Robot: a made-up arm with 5 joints. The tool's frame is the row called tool.
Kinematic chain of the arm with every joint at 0, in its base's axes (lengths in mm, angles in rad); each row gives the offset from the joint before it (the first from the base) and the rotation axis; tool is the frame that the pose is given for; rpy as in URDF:
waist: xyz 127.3 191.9 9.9 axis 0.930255 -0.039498 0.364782
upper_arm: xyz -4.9 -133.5 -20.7 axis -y
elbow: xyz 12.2 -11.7 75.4 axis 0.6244 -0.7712 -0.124
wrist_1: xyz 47 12.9 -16.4 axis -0.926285 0.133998 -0.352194
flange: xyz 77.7 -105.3 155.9 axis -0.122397 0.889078 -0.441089
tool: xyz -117.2 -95 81.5 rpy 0.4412 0.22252 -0.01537
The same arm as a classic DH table. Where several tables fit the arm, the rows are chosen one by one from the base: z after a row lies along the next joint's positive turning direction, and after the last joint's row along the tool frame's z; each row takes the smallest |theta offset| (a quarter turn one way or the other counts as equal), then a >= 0, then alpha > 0; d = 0 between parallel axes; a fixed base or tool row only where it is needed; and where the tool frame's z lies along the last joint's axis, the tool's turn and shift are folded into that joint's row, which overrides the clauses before.
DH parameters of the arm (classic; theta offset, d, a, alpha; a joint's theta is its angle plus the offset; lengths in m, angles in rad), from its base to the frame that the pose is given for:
base (fixed): 1.5284 -0.0367 0.1971 1.1974
waist: -1.5553 0.1157 0.0175 1.5313
upper_arm: -0.5697 0.149 -0.0763 -0.6901
elbow: 0.7518 -0.0069 0.0366 2.2627
wrist_1: 0.8658 -0.1252 -0.0734 1.1725
flange: -1.1298 -0.2315 -0.1344 2.4898
tool (fixed): -0.0583 0.0158 0 0

